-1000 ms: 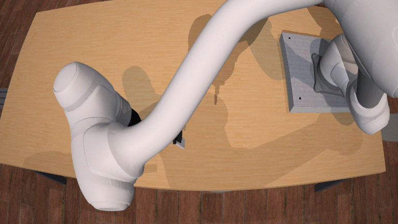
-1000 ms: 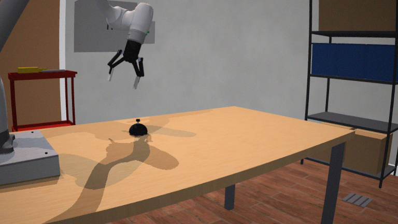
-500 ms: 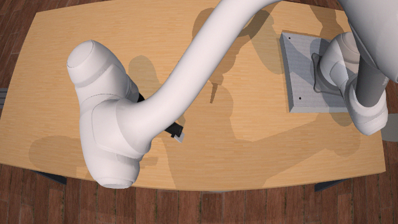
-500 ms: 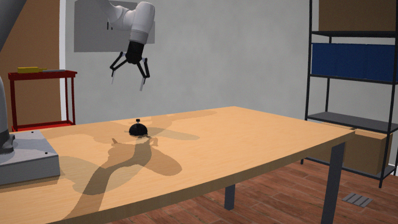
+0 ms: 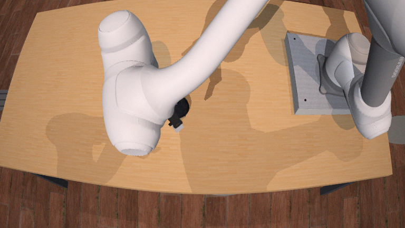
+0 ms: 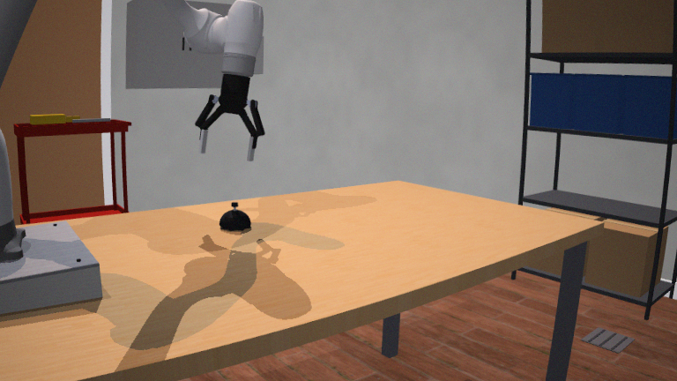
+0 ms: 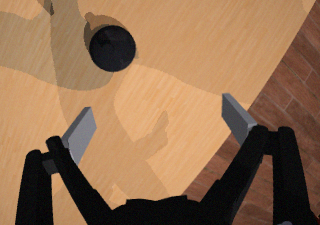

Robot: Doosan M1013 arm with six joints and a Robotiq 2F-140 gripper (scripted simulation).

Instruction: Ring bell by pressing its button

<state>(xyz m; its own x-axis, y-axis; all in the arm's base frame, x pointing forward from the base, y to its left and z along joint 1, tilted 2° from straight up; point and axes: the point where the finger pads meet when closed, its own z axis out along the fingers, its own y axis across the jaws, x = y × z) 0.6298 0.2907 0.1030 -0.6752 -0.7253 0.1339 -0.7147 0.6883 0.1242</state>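
Now: the bell button 130 mm below my hand, 90 mm to the right of it and 10 mm behind it. From my hand the other things lie so: bell (150 mm below, 90 mm to the right, 10 mm behind).
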